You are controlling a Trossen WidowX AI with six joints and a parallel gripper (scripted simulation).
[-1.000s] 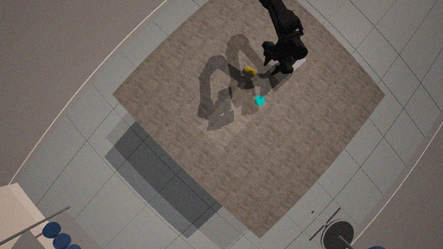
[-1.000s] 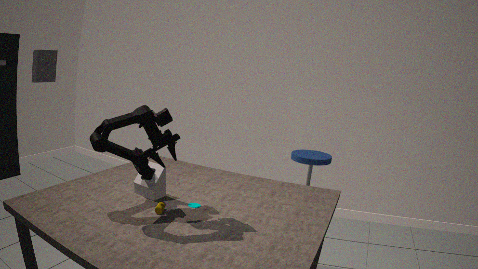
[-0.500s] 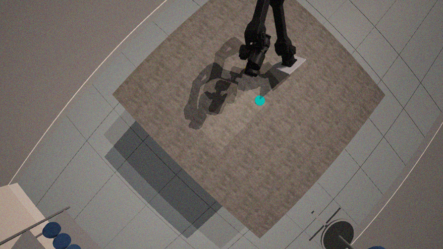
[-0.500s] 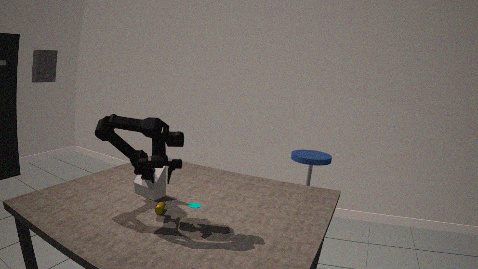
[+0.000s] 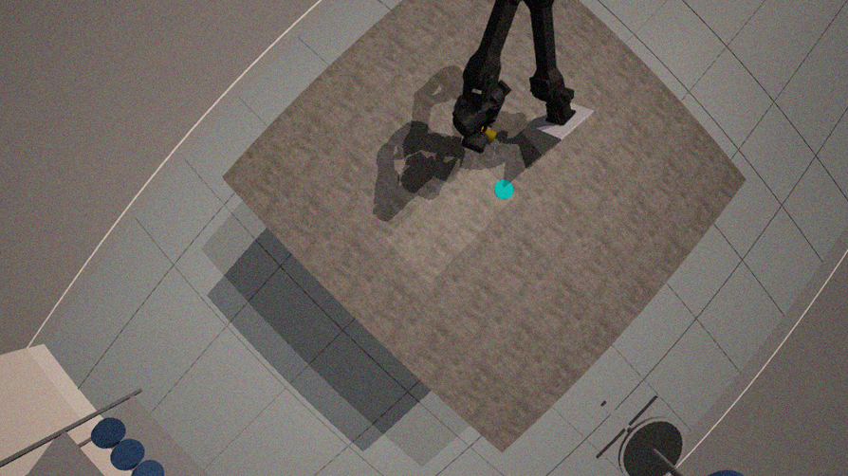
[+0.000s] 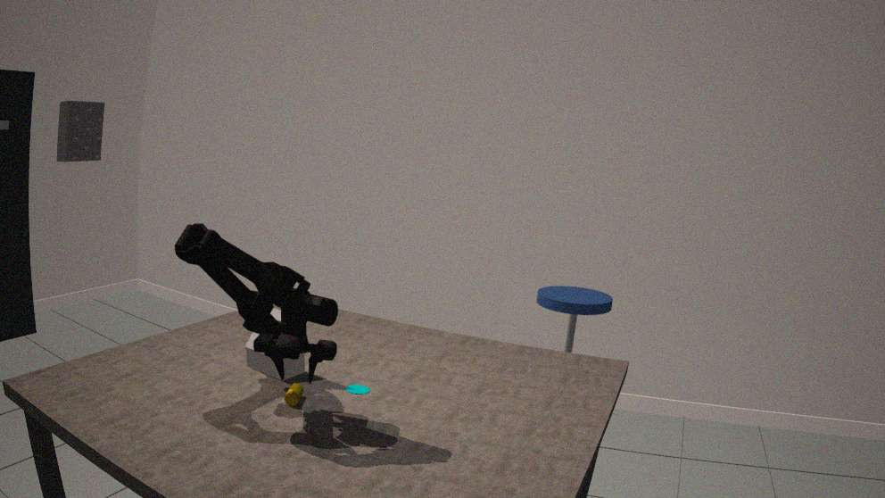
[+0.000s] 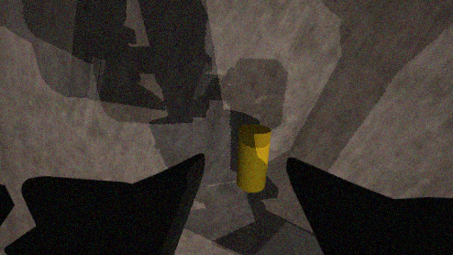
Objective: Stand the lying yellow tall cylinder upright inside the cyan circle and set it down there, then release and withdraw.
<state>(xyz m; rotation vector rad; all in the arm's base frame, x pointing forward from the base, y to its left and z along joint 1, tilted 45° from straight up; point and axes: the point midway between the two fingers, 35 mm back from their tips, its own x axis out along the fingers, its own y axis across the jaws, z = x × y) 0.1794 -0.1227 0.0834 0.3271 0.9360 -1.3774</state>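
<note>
Now: gripper tip 2 cm past the yellow tall cylinder, 1 cm to the right of it and 4 cm above it. From my gripper tip the other things lie so: cyan circle (6 cm ahead, 18 cm to the left, 6 cm below).
</note>
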